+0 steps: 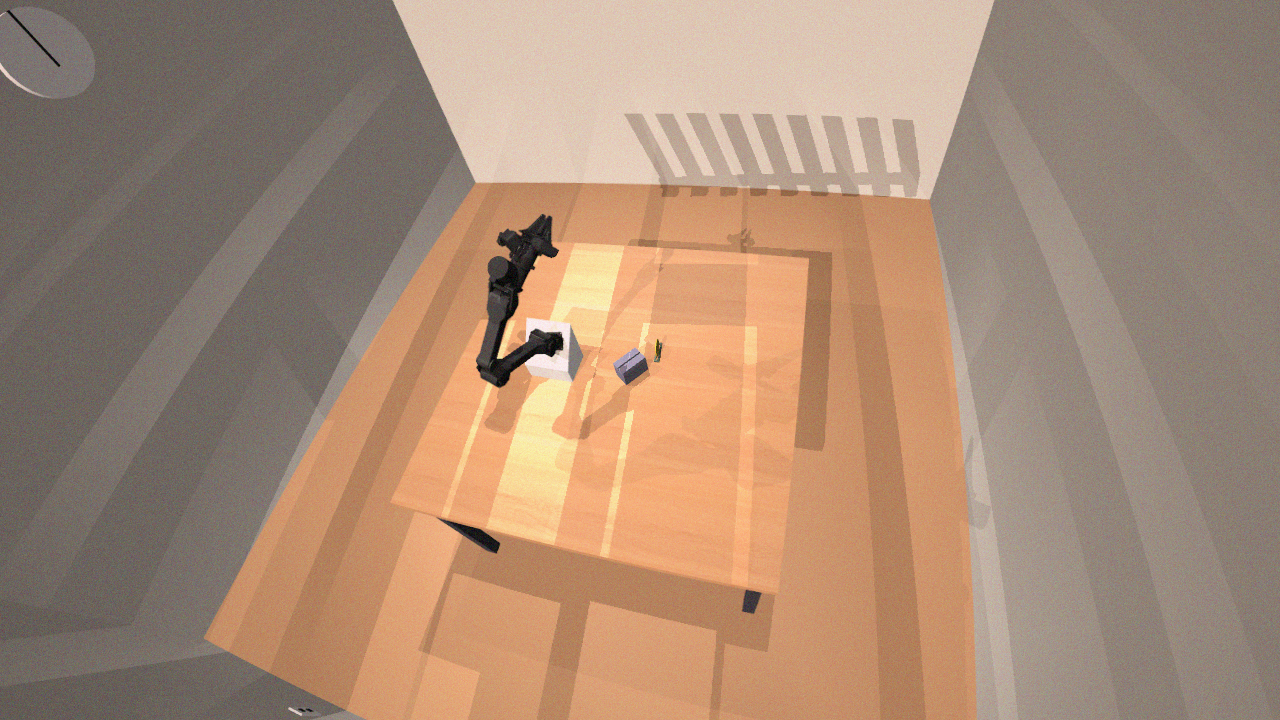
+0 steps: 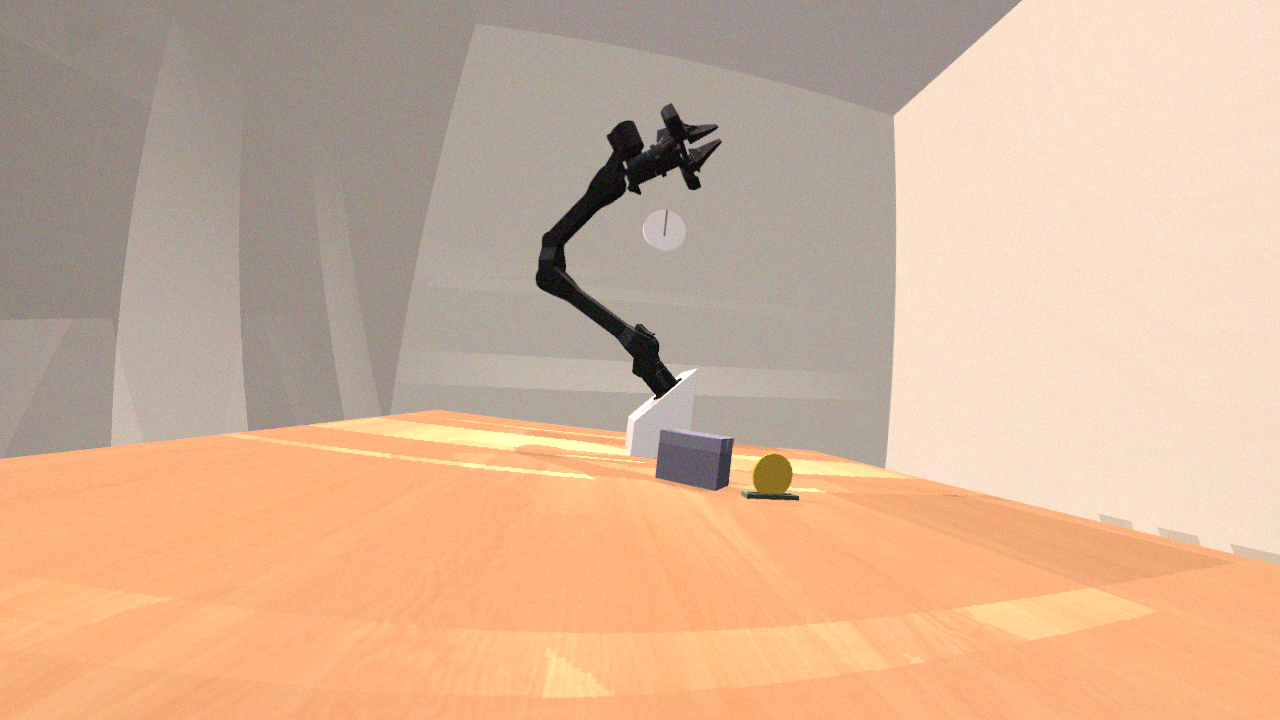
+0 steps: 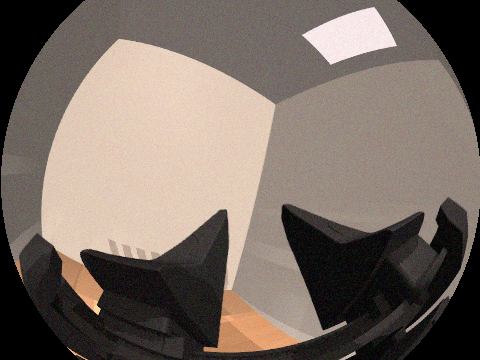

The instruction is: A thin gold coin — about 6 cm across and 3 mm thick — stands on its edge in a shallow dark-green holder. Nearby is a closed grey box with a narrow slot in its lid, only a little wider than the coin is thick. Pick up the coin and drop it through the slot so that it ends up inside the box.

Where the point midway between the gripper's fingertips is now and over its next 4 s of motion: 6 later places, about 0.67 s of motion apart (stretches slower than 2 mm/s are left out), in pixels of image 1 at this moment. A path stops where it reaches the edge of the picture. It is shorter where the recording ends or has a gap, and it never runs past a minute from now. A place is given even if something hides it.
My gripper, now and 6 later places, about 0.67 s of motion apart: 547,215; 641,261; 653,326; 655,338; 657,343; 658,348; 658,351
